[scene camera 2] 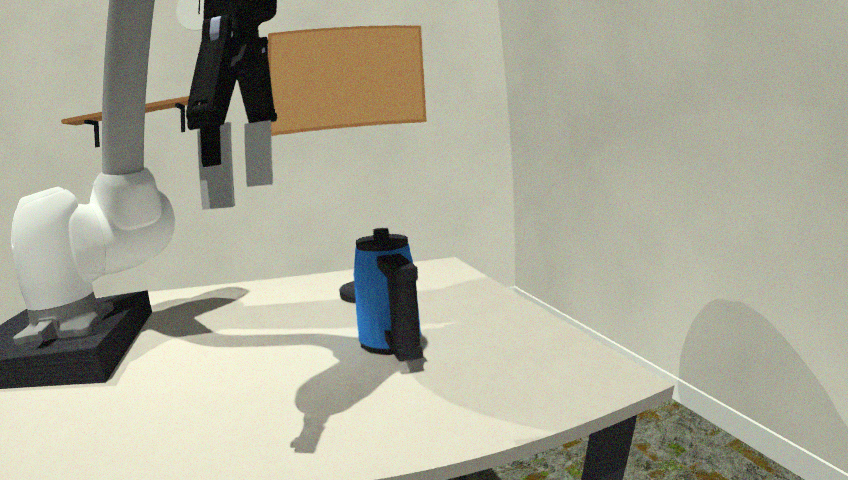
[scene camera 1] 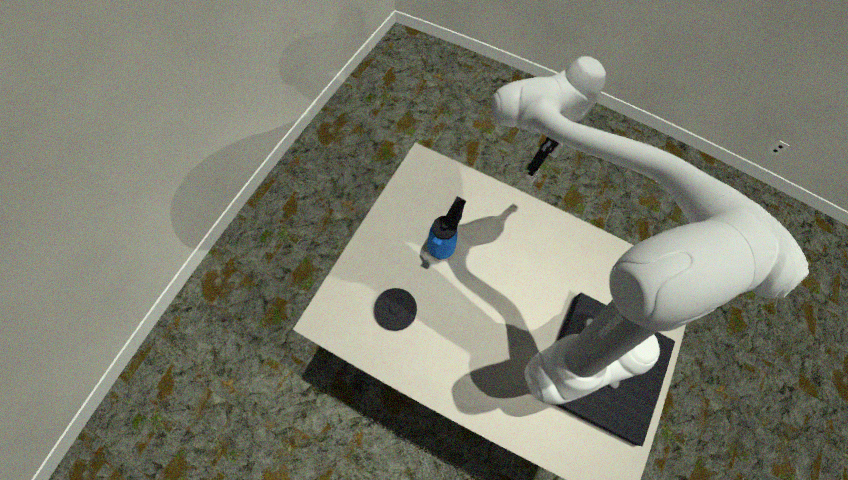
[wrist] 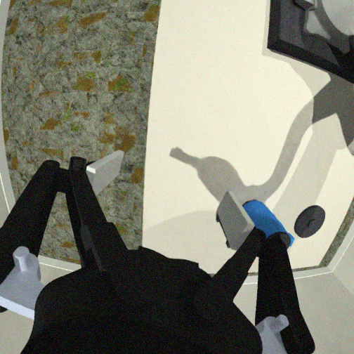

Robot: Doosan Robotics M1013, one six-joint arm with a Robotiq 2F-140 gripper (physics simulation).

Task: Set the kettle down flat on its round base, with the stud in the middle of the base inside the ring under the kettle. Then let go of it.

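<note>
The blue kettle [scene camera 1: 441,246] [scene camera 2: 371,297] [wrist: 265,219] with a black lid stands upright on the table. Its black handle [scene camera 1: 455,211] [scene camera 2: 405,309] points toward the table edge nearest the gripper in the scene camera 1 view. The round black base [scene camera 1: 395,309] [scene camera 2: 346,292] [wrist: 303,228] lies flat on the table, apart from the kettle; the kettle partly hides it in the scene camera 2 view. A small stud shows faintly at its middle in the wrist view. The ring under the kettle is hidden. My gripper [scene camera 1: 531,174] [scene camera 2: 238,194] [wrist: 172,182] is open and empty, high up and apart from the kettle.
The pale table [scene camera 1: 535,267] [scene camera 2: 178,416] [wrist: 210,75] carries the arm's dark mounting block [scene camera 1: 618,410] [scene camera 2: 53,368] [wrist: 290,47]. Walls stand beyond the table. A cork board [scene camera 2: 351,77] and a shelf [scene camera 2: 163,106] hang on one wall. Arm shadows cross the table.
</note>
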